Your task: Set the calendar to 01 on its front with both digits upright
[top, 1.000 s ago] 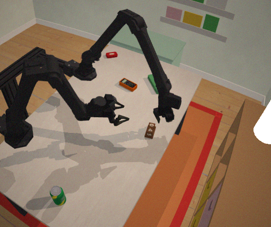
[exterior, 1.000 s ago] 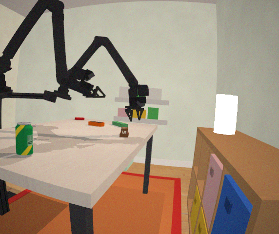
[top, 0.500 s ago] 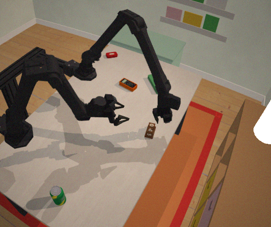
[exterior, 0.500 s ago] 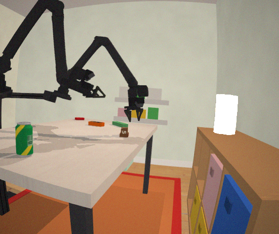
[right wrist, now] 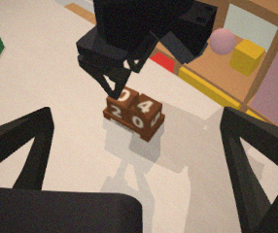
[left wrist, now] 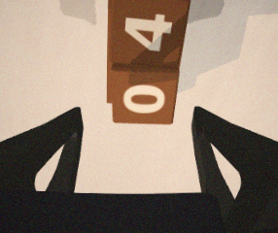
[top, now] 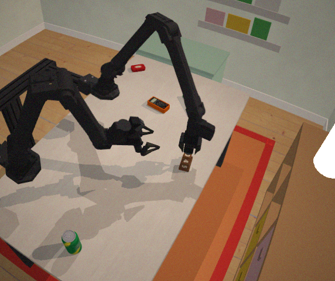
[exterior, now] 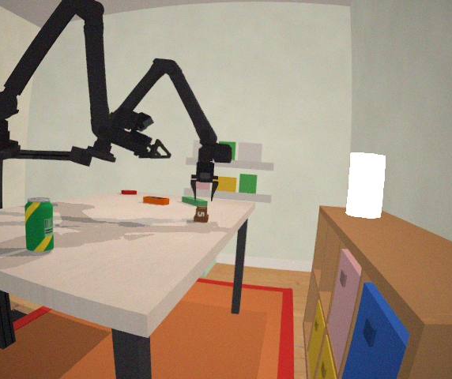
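Now: the brown number cube 5 cm below my left hand. The rest, counted from my left hand: red item: 66 cm behind, 58 cm to the left, 6 cm below; then brown tray: 7 cm below, 2 cm to the right; then orange multimeter: 34 cm behind, 30 cm to the left, 6 cm below.
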